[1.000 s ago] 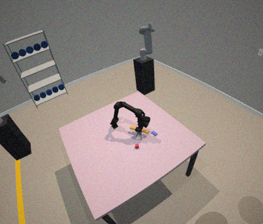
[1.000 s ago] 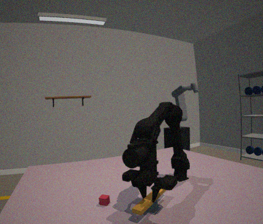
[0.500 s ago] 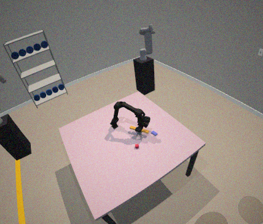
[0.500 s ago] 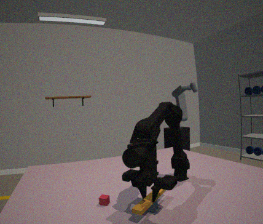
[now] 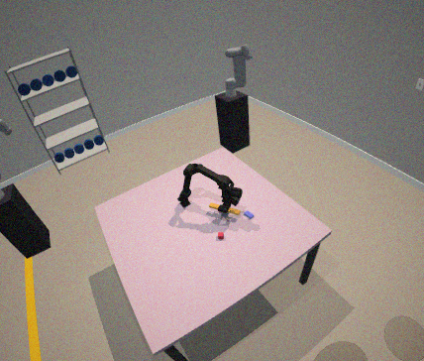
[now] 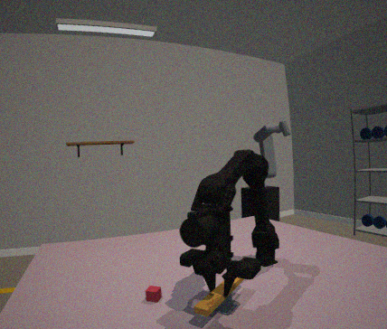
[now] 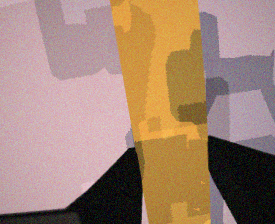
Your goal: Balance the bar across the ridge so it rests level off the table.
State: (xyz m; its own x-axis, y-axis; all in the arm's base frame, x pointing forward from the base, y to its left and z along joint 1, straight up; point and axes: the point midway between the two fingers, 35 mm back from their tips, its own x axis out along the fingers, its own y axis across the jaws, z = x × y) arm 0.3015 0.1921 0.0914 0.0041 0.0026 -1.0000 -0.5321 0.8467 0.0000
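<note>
Now: the yellow bar 2 cm behind my gripper tip and 2 cm to the right of it. The rest, counted from my gripper tip: red cube (13 cm ahead, 15 cm to the right, 4 cm below); then blue block (9 cm ahead, 11 cm to the left, 5 cm below).
</note>
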